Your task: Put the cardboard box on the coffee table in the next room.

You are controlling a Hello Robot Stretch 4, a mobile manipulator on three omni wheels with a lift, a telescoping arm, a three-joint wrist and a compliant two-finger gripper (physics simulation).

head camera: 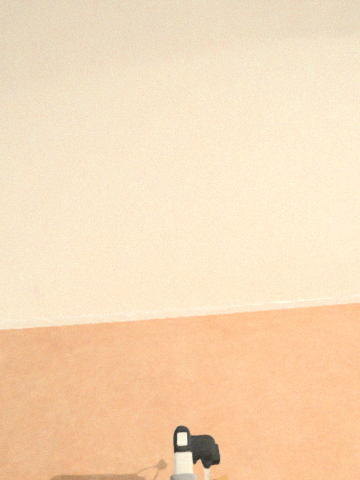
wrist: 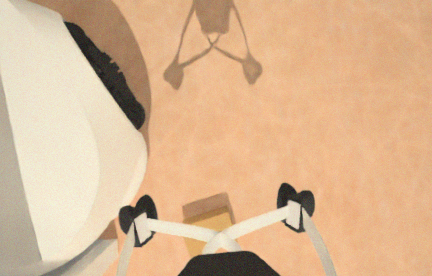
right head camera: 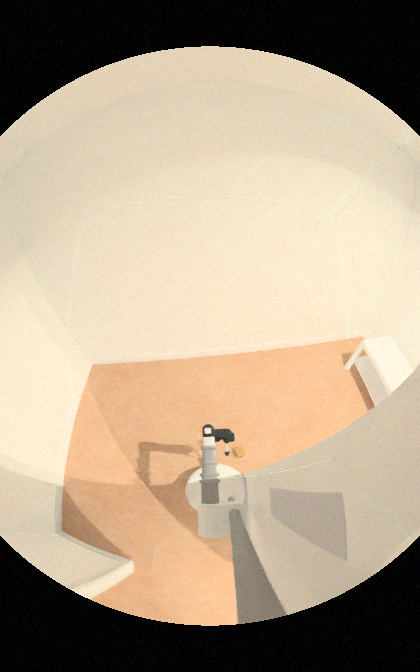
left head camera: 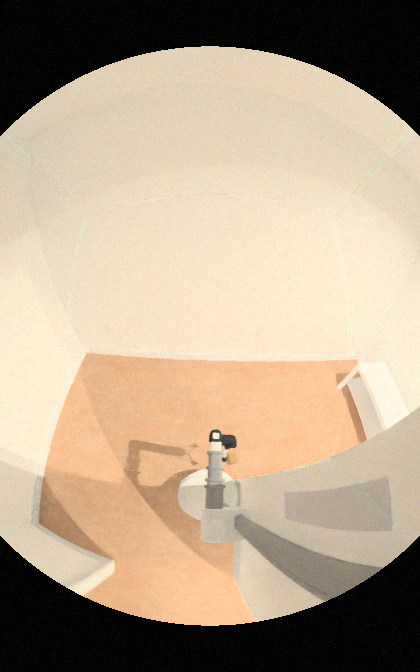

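Note:
The cardboard box (head camera: 223,478) (left head camera: 232,458) (right head camera: 239,452) (wrist: 211,219) is small and yellow-brown and sits on the orange floor, close to the robot's round white base. In the wrist view it lies below the gripper, partly hidden by the crossed white finger links and the black gripper body. My gripper (wrist: 216,204) is open and empty, its two dark fingertips wide apart and pointing down above the floor. In the right head view a fingertip shows just left of the box. I cannot tell whether any furniture in view is the coffee table.
A low white table-like piece (left head camera: 382,390) (right head camera: 387,361) stands by the far right corner. A pale wall (left head camera: 340,480) (right head camera: 310,480) runs close along the base's right side. A pale wall end or ledge (left head camera: 70,557) (right head camera: 92,560) is at lower left. A long wall (head camera: 180,175) closes the far side.

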